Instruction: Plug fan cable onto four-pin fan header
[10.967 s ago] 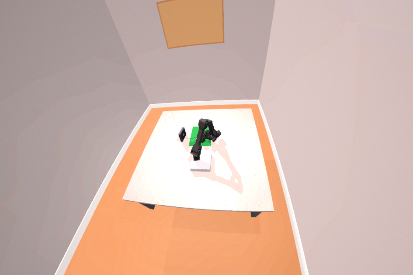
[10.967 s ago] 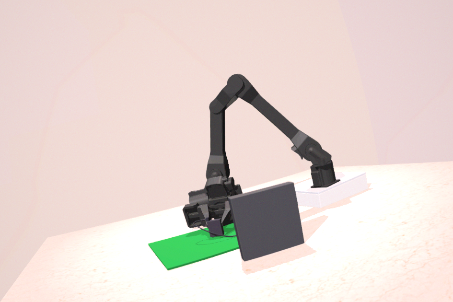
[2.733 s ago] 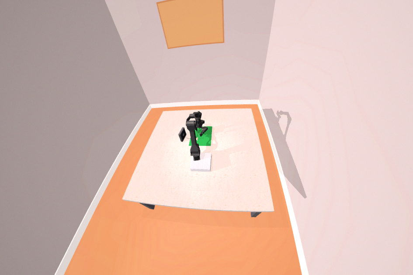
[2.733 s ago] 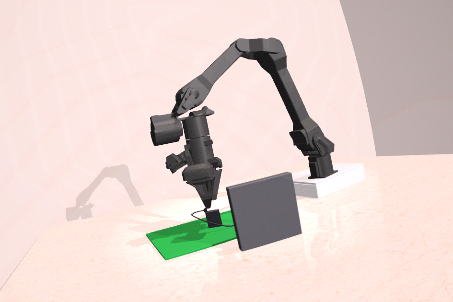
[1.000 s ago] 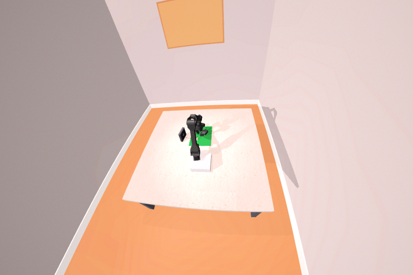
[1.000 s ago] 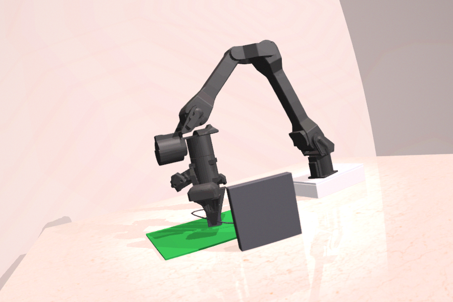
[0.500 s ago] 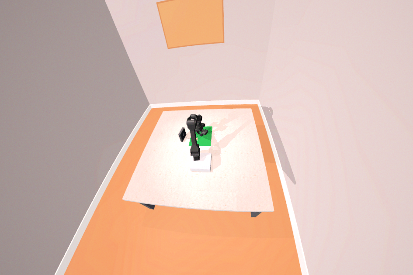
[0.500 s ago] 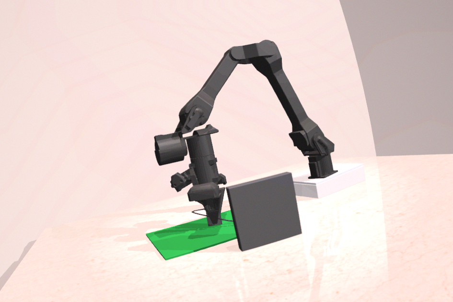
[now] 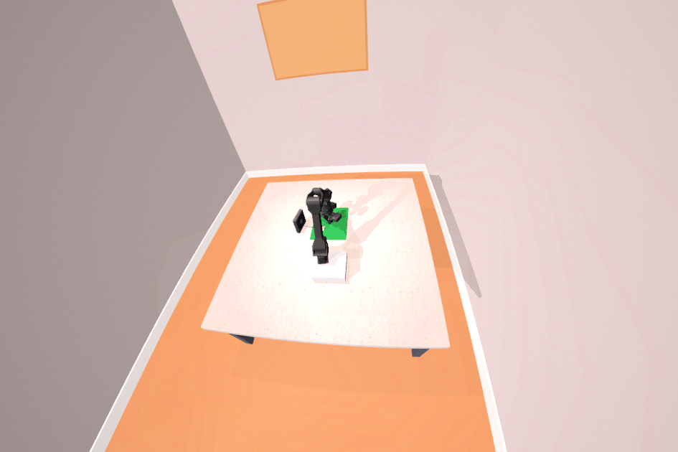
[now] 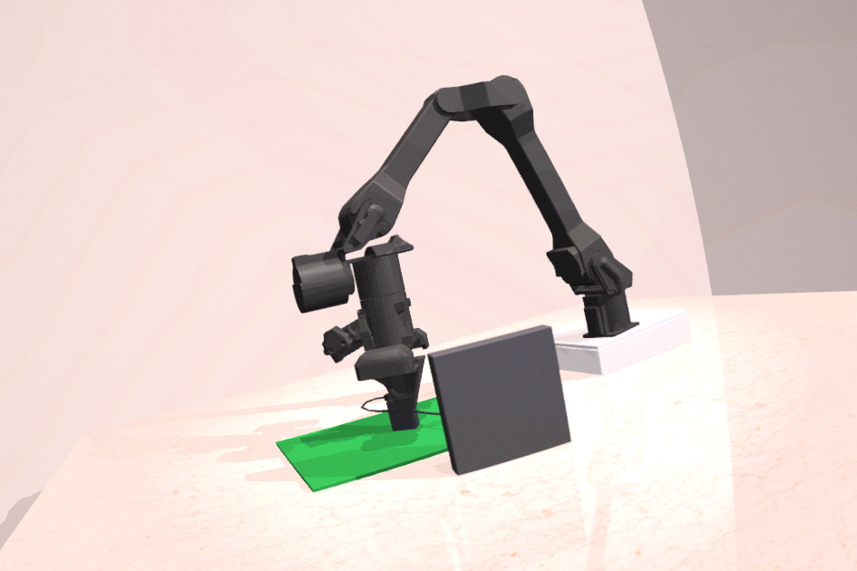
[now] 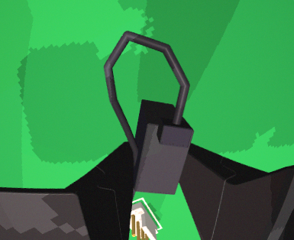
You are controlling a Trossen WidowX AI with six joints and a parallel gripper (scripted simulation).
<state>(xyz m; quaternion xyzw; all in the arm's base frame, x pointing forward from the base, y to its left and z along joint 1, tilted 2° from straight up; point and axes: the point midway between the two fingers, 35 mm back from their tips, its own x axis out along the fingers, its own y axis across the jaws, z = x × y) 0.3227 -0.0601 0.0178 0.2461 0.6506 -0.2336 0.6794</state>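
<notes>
The green board is 30 mm below my gripper tip and 10 mm ahead of it. Also, from my gripper tip: white four-pin header 50 mm to the left, 40 mm behind, 20 mm below; dark square fan 190 mm to the left, 40 mm above; dark fan plug 10 mm to the right, 10 mm above.
</notes>
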